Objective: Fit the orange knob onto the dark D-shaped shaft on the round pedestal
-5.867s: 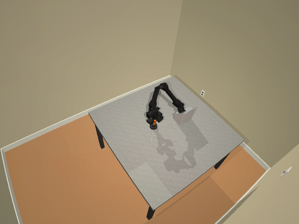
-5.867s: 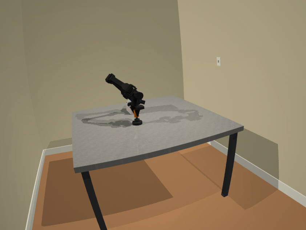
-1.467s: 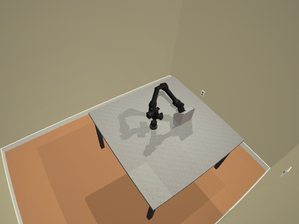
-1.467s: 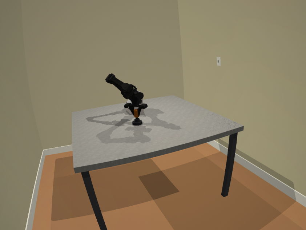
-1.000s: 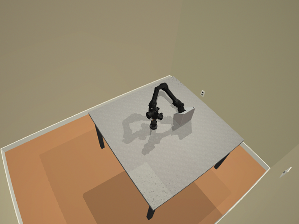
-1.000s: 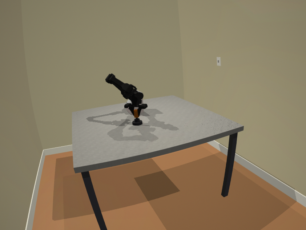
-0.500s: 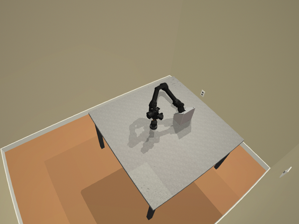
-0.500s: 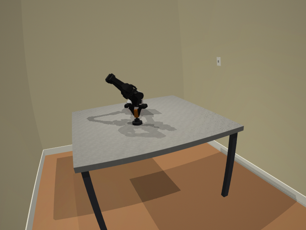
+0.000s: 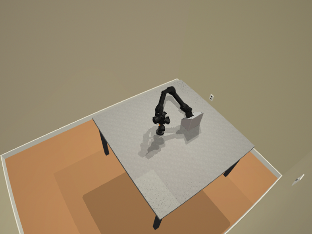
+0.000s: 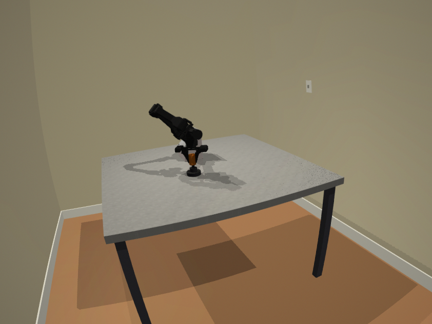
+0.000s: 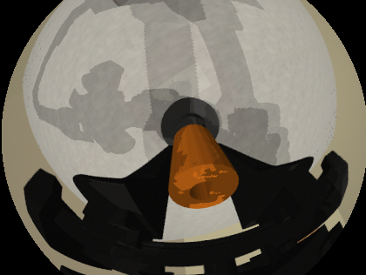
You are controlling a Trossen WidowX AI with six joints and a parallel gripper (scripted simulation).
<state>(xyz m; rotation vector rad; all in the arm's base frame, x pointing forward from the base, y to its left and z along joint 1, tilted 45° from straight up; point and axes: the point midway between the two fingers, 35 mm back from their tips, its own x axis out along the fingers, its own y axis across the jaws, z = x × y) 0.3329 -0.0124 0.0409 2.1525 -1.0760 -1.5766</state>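
Now: gripper tip 20 mm below the orange knob. The rest, counted from my gripper tip: dark round pedestal: 40 mm below.
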